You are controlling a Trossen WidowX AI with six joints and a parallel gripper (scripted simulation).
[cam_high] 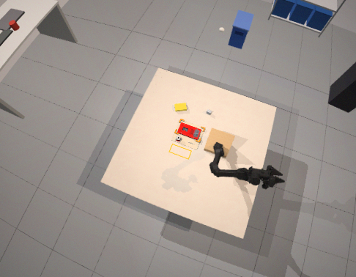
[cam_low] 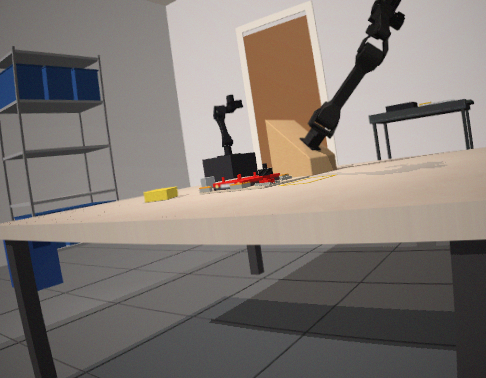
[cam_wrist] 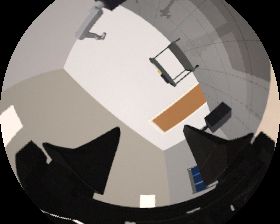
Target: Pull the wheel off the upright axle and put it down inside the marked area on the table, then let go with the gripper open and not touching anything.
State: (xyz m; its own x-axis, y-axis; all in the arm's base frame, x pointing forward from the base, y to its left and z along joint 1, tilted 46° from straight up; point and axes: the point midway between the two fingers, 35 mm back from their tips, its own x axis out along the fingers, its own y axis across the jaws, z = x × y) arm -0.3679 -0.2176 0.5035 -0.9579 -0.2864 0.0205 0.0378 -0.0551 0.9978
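The wheel is 790 mm ahead of my gripper tip, 550 mm below it and 140 mm to the right of it. Also, from my gripper tip: yellow block 910 mm ahead, 570 mm below, 450 mm to the right; then grey cube 640 mm ahead, 560 mm below, 520 mm to the right.
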